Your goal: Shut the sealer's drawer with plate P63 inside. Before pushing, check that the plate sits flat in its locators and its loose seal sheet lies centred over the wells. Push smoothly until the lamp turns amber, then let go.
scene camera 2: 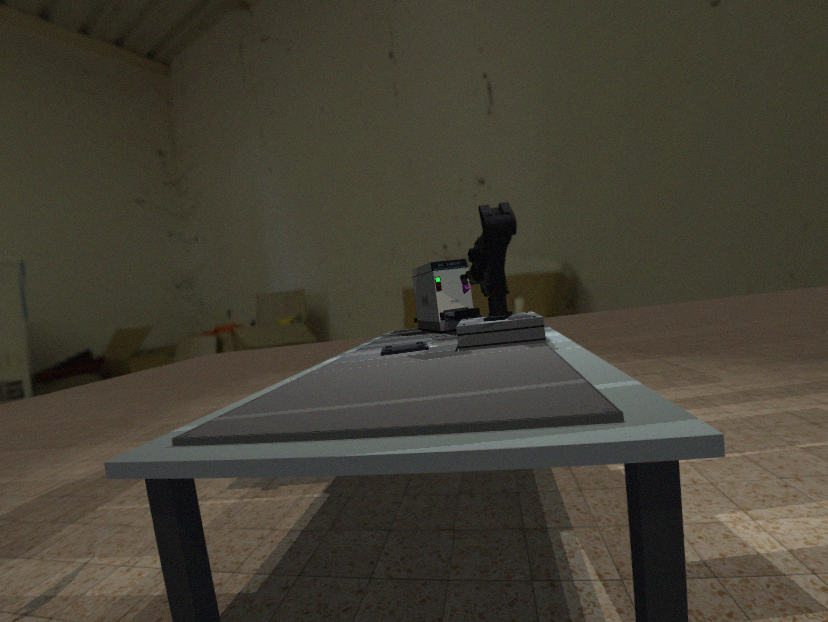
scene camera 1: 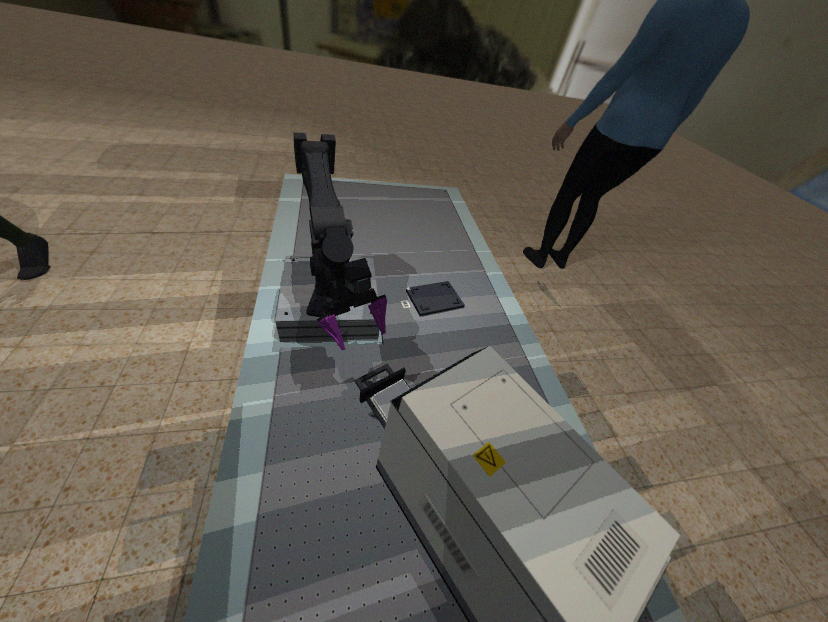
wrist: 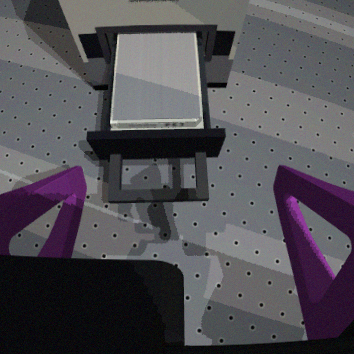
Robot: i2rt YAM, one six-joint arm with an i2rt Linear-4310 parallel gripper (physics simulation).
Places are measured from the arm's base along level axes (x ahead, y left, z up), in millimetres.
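Pixels of known places: gripper, fingertip midpoint: (scene camera 2: 474,290) (scene camera 1: 364,341) (wrist: 179,175); arm's base, link origin: (scene camera 2: 499,317) (scene camera 1: 327,291).
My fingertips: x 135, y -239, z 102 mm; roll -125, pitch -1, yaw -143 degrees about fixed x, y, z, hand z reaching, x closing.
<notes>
For each thing: its top centre in the pictures, then the offset to it from my fingertips. "spot": a spot on its surface instead.
- white sealer, top centre: (scene camera 1: 530,461) (scene camera 2: 437,264) dx +240, dy -274, dz +157 mm
- wrist view plate P63, surface spot: (wrist: 186,124) spot: dx +42, dy -70, dz -91 mm
- pale seal sheet, top centre: (wrist: 156,66) (scene camera 1: 403,409) dx +102, dy -101, dz -84 mm
- sealer's lamp, top centre: (scene camera 2: 437,277) dx +186, dy -90, dz +82 mm
- dark flat pad, surface spot: (scene camera 1: 435,297) spot: dx +192, dy +347, dz -165 mm
The white sealer (scene camera 1: 468,408) (scene camera 2: 453,291) (wrist: 150,11) stands with its dark drawer (scene camera 1: 382,386) (scene camera 2: 460,313) (wrist: 156,144) pulled out, its handle toward me. In the wrist view plate P63 (wrist: 186,124) lies in the drawer and looks flat. The pale seal sheet (wrist: 157,75) covers its top, with a thin light rim at the sides and front; the wells and locators are hidden. The sealer's lamp (scene camera 2: 437,279) is green. My gripper (scene camera 1: 364,340) (wrist: 179,175) is open and empty, above and in front of the handle, apart from it.
A dark flat pad (scene camera 1: 435,297) (scene camera 2: 404,348) lies beside the arm's base block (scene camera 1: 327,330) (scene camera 2: 502,332). A person in blue (scene camera 1: 642,100) stands beyond the table's right edge. Part of another person's leg (scene camera 1: 32,254) shows at the far left.
</notes>
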